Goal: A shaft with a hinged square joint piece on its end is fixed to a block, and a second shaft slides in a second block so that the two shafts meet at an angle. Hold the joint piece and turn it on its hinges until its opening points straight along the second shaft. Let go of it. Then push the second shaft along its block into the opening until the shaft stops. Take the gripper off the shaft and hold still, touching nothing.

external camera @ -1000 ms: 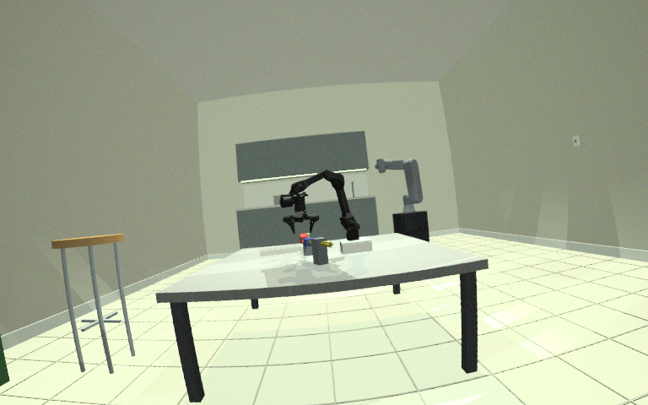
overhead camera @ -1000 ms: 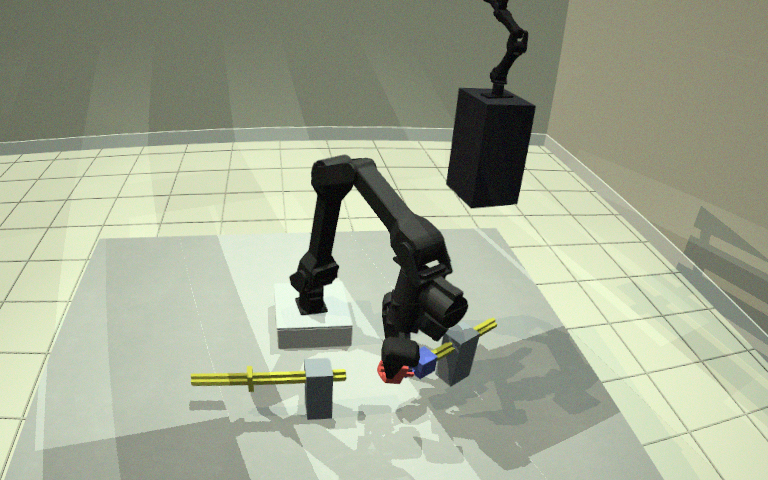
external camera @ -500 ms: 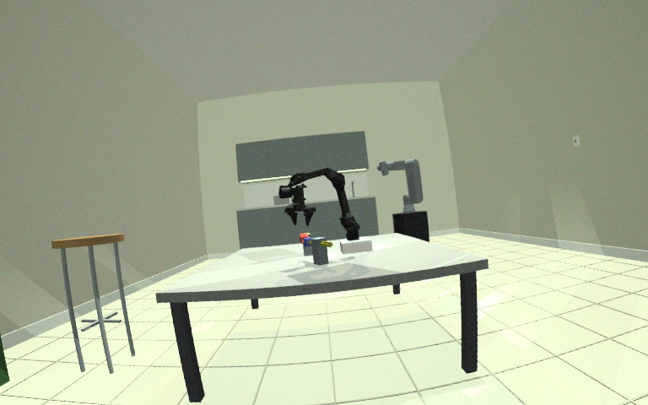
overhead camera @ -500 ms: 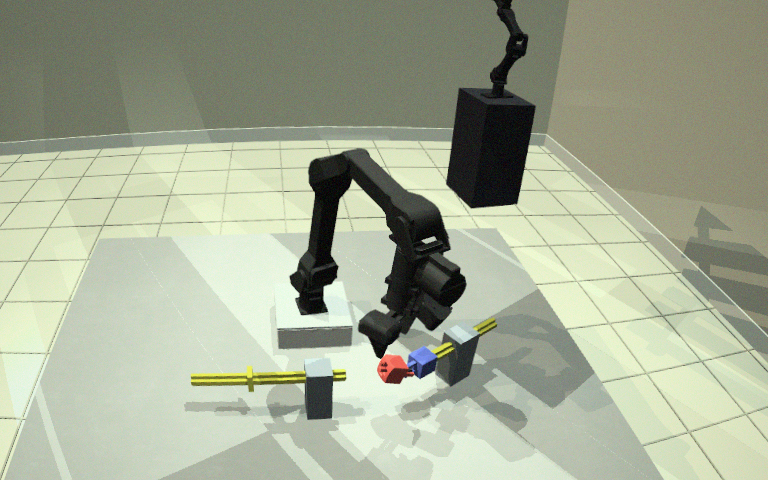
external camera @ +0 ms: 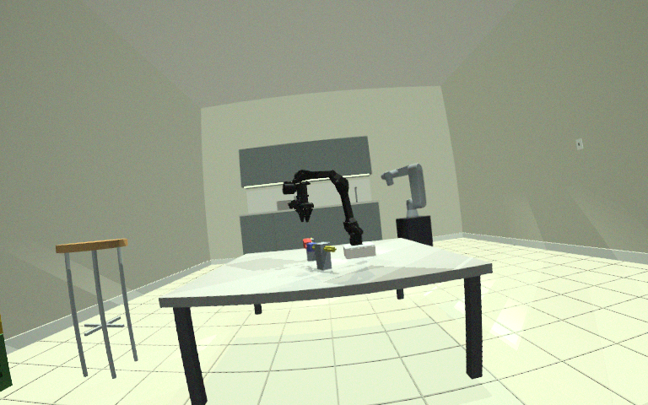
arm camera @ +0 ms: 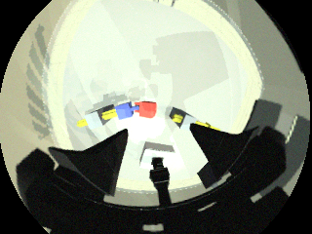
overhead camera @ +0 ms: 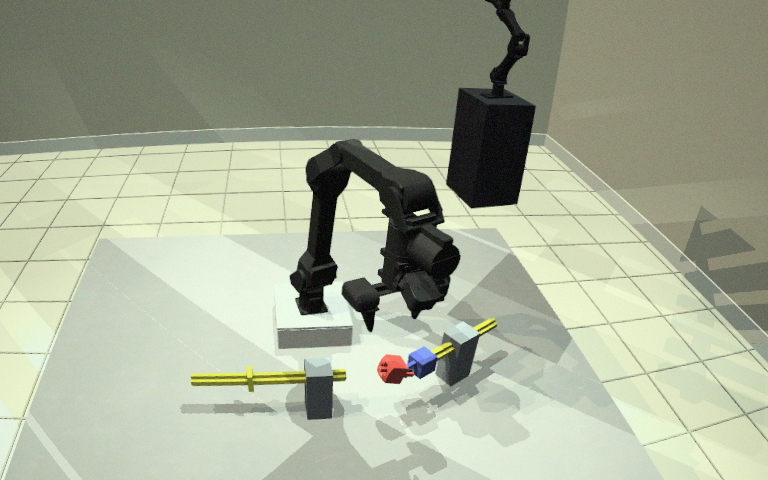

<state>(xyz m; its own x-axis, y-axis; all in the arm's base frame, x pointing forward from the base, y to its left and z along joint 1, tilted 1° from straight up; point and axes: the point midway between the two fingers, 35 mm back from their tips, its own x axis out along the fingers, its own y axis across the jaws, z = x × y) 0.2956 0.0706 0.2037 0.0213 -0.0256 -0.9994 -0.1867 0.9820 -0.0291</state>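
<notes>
Now: gripper tip 120 mm above the red square joint piece and 20 mm to the right of it.
</notes>
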